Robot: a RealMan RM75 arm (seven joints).
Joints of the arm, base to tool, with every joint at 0 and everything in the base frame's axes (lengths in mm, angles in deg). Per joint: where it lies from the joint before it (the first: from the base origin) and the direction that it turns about. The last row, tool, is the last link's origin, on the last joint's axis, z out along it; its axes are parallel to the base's.
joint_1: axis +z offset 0 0 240.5
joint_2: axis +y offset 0 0 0
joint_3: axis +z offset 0 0 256
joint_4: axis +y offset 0 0 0
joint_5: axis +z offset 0 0 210
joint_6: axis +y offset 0 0 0
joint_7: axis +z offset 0 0 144
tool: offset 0 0 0
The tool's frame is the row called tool.
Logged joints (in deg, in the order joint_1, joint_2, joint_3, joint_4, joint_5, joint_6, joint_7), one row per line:
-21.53 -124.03 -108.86 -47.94 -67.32 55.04 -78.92
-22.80 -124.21 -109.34 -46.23 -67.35 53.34 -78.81
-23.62 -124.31 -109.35 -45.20 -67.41 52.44 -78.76
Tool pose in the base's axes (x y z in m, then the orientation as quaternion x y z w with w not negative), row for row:
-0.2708 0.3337 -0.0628 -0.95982 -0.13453 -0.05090 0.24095
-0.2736 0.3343 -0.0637 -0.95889 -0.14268 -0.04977 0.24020
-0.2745 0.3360 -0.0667 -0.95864 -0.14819 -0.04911 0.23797
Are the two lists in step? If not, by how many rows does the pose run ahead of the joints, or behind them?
The pose runs 2 rows behind the joints: the pose in row i belongs to the joints in row i - 2.
